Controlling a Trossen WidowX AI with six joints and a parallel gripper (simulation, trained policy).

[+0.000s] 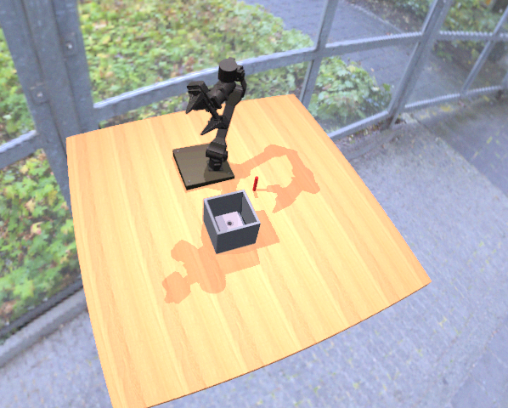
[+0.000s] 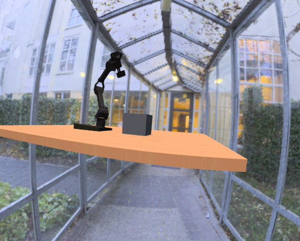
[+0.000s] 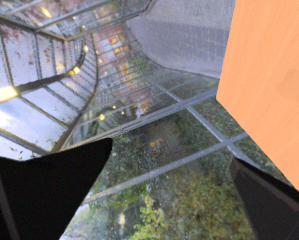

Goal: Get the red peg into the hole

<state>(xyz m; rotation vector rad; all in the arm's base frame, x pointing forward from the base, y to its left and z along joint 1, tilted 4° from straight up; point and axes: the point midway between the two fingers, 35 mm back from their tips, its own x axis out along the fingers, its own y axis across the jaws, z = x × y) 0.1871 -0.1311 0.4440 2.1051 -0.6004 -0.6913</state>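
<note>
Right now my gripper tip is 42 cm above the red peg, 27 cm to the right of it and 9 cm past it. The rest, counted from my gripper tip: pale plate 41 cm below, 12 cm to the left, 10 cm ahead.
</note>
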